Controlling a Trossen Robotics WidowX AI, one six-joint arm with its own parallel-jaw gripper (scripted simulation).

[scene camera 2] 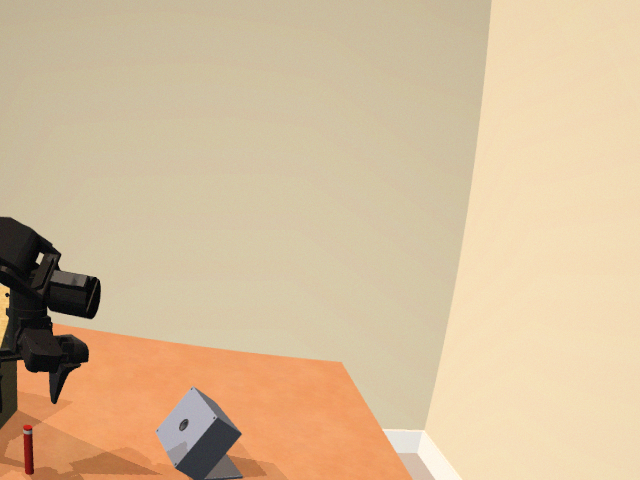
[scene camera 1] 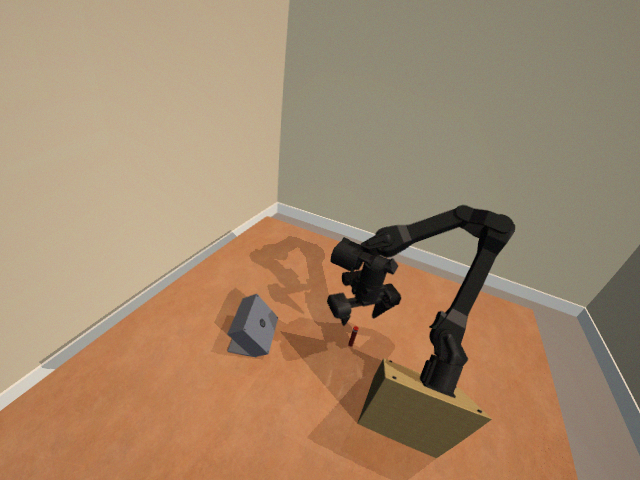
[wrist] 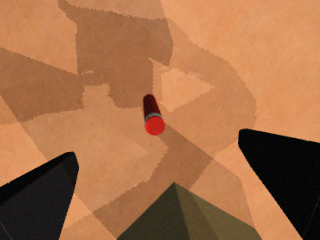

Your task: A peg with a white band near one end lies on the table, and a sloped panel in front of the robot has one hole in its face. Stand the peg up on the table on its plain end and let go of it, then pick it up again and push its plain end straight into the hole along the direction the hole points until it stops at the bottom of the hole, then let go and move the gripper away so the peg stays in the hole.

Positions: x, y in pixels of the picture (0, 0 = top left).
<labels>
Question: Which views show the gripper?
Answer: Scene camera 2, scene camera 1 and the wrist view: all of them.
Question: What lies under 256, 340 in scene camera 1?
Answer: A grey sloped panel.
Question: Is the gripper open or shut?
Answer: Open.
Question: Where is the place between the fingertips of the gripper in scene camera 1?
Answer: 358, 321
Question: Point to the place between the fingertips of the gripper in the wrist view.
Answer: At 159, 148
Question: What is the gripper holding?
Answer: Nothing.
</labels>
